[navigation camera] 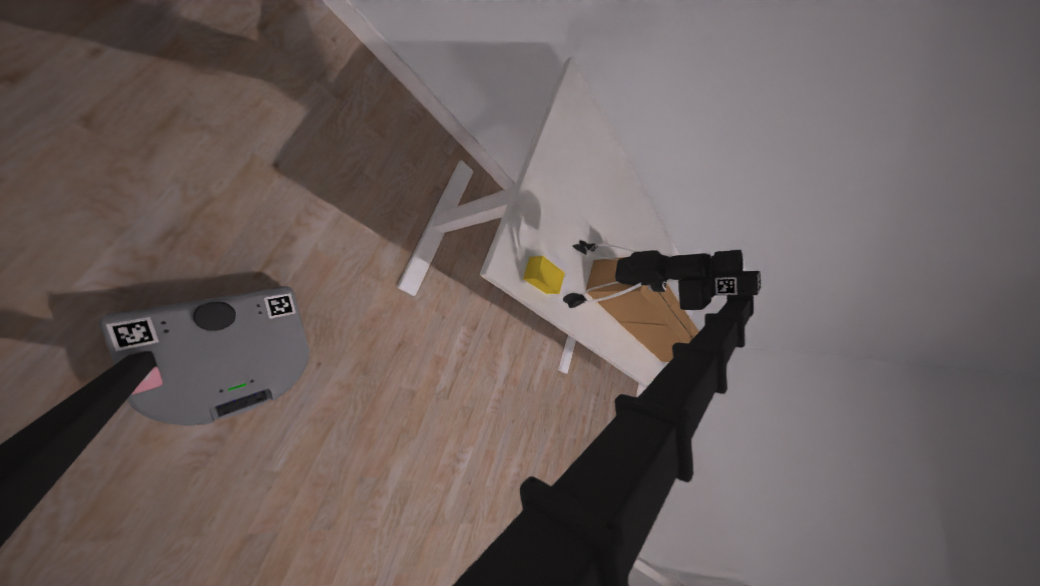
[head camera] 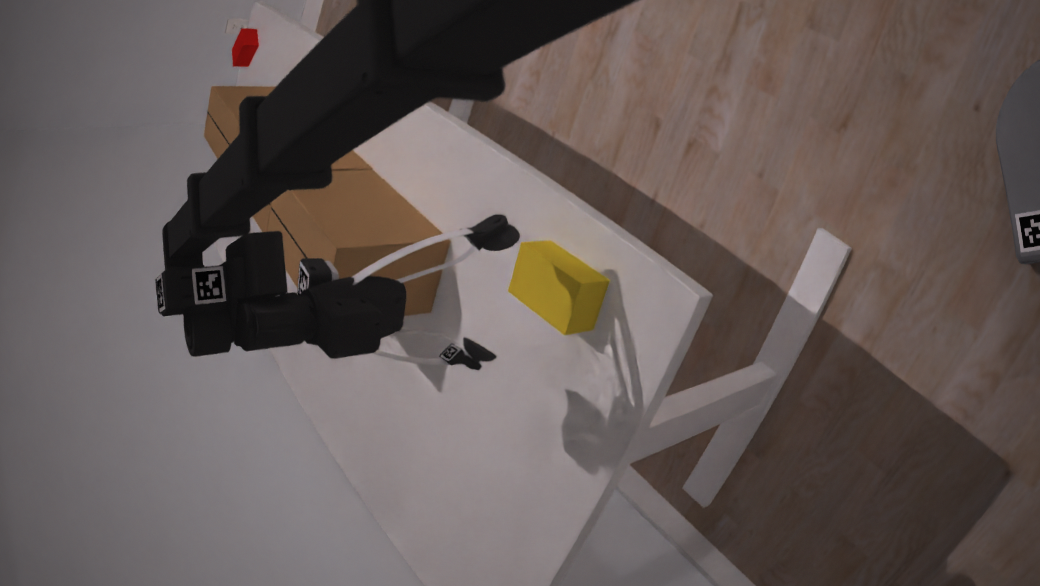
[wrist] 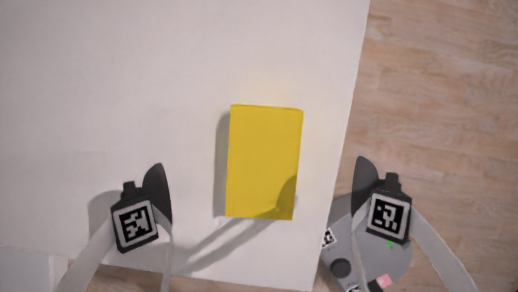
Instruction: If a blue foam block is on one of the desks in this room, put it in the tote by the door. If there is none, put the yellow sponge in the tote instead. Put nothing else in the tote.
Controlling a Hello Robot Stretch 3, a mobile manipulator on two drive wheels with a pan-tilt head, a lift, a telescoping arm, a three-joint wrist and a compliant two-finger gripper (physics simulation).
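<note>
The yellow sponge [head camera: 542,287] [navigation camera: 543,275] [wrist: 262,155] is a block lying on the white desk [head camera: 451,465] [navigation camera: 574,145] [wrist: 125,75], near a corner and the long edge. My gripper [head camera: 486,292] [navigation camera: 578,273] [wrist: 260,181] is open and empty, above the desk and pointing down toward it. In the wrist view the sponge shows between and slightly ahead of the two fingertips, not touching either; the right fingertip shows past the desk edge. A shadow of the gripper falls on the sponge and desk. A blue foam block and the tote do not show in these views.
Brown cardboard boxes [head camera: 385,207] [navigation camera: 633,313] stand on the desk beside the gripper, on its wall side. A red block [head camera: 245,47] is on a white surface farther off. My grey base [head camera: 1026,160] [navigation camera: 218,356] stands on the wood floor. The desk's white foot [head camera: 818,269] [navigation camera: 429,251] sticks out.
</note>
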